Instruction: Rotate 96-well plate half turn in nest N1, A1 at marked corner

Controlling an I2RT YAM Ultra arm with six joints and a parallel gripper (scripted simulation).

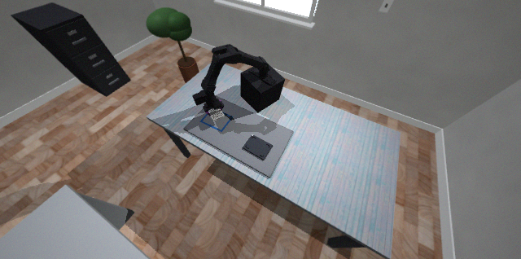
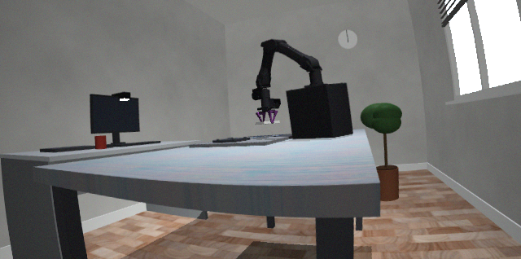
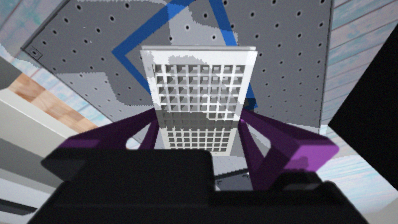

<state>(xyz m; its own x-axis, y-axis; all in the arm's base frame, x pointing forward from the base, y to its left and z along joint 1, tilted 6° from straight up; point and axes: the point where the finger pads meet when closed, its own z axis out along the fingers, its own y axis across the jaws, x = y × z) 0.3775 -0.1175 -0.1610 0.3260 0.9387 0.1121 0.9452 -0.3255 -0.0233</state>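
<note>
Now: hand 38 cm to the right of the dark plate nest N1, 8 cm above it and 1 cm past it. From my hand the other things lie so: white 96-well plate: right at my hand.
</note>
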